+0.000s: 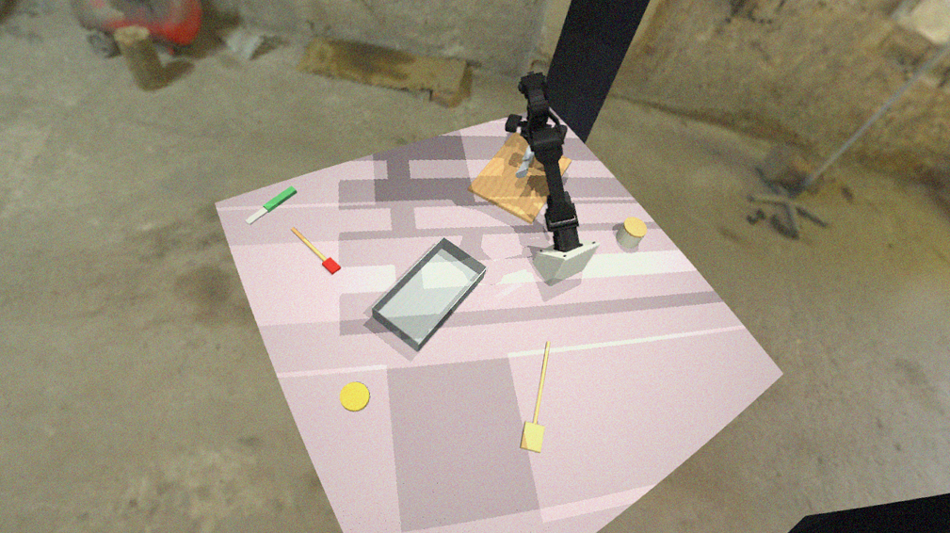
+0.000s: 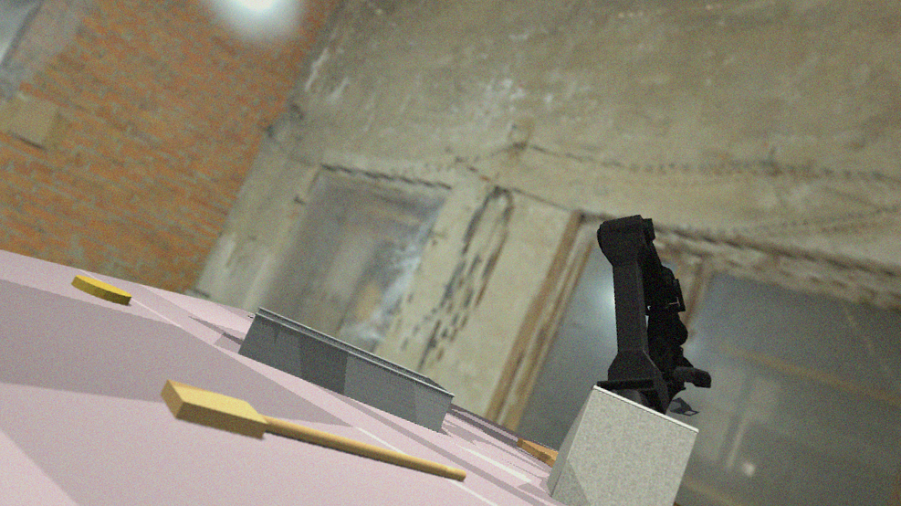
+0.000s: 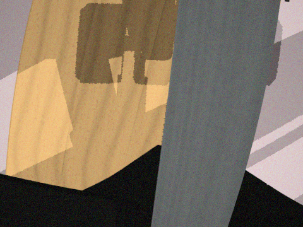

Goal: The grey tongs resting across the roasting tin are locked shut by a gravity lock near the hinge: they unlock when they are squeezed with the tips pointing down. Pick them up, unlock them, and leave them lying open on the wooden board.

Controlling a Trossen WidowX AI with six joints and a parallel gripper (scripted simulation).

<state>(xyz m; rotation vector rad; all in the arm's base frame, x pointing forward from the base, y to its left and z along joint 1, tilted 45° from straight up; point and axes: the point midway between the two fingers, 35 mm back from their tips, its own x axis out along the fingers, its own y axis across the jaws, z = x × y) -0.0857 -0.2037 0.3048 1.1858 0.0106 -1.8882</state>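
Right now my gripper tip is 10 mm to the left of the wooden board and 140 mm above it. From my gripper tip the other things lie so: yellow disc: 780 mm ahead, 500 mm to the left, 140 mm below; then grey roasting tin: 490 mm ahead, 310 mm to the left, 120 mm below; then cream pot: 210 mm behind, 350 mm to the left, 110 mm below.
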